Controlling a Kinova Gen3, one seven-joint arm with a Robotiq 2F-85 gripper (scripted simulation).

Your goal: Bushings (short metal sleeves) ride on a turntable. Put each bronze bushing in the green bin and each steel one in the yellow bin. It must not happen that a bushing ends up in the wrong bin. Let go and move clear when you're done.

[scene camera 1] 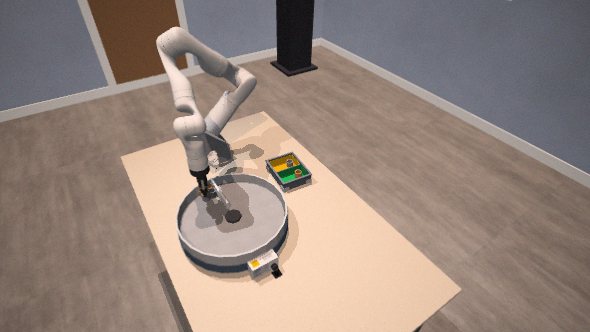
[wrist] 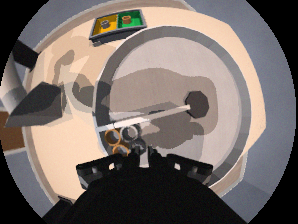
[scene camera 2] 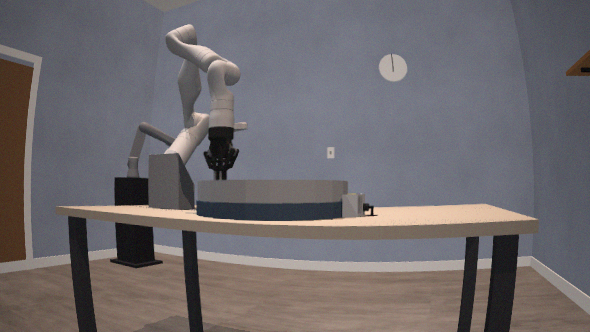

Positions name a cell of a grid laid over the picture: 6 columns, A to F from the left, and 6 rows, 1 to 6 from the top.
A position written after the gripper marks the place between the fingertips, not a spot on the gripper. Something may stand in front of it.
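Gripper (scene camera 2: C4), (wrist: C5) in the wrist view too.
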